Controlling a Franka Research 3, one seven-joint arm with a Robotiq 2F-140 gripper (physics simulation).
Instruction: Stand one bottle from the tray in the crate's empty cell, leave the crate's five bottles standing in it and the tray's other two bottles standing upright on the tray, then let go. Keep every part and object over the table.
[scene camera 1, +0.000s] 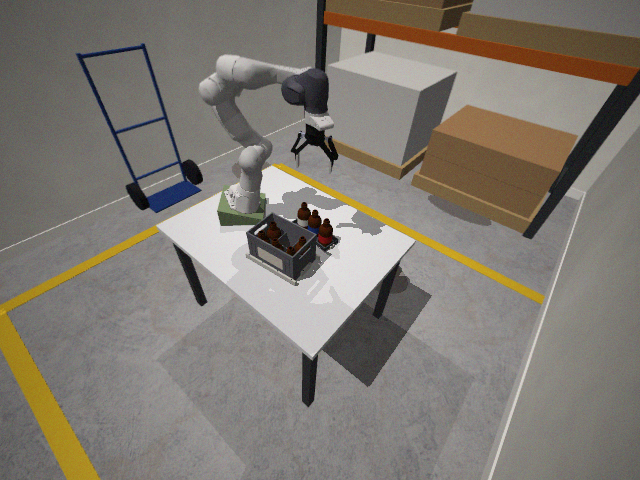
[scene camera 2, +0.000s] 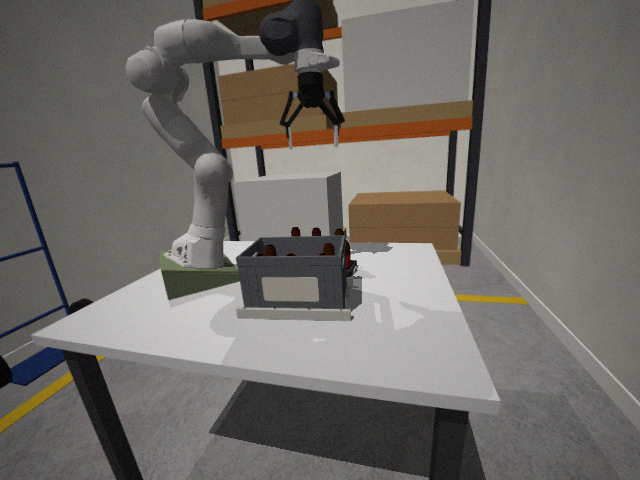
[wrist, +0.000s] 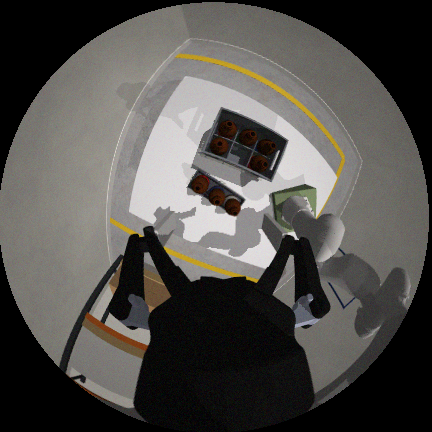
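The grey crate (scene camera 1: 286, 264) (scene camera 2: 253, 284) (wrist: 254, 124) stands on the table with five brown bottles upright in its cells. The empty cell (wrist: 237, 153) is the middle one of the row nearer the tray. The tray (scene camera 2: 353, 267) (wrist: 215, 181) stands beside the crate. It holds three upright bottles in a row: red-banded (scene camera 1: 326, 233) (wrist: 200, 184), blue-banded (scene camera 1: 314, 222) (wrist: 217, 196) and white-banded (scene camera 1: 303, 214) (wrist: 233, 206). The crate hides most of them in scene camera 2. My gripper (scene camera 1: 314, 164) (scene camera 2: 313, 143) (wrist: 219, 219) is open and empty, pointing down, high above bottle height.
A pale strip (scene camera 2: 294, 313) runs along the crate's foot. The arm's green base block (scene camera 1: 240, 218) (scene camera 2: 199, 281) (wrist: 295, 193) stands near the crate. A blue hand truck (scene camera 1: 140, 127) stands on the floor beyond the table. A rack (scene camera 1: 465, 50) with boxes stands behind.
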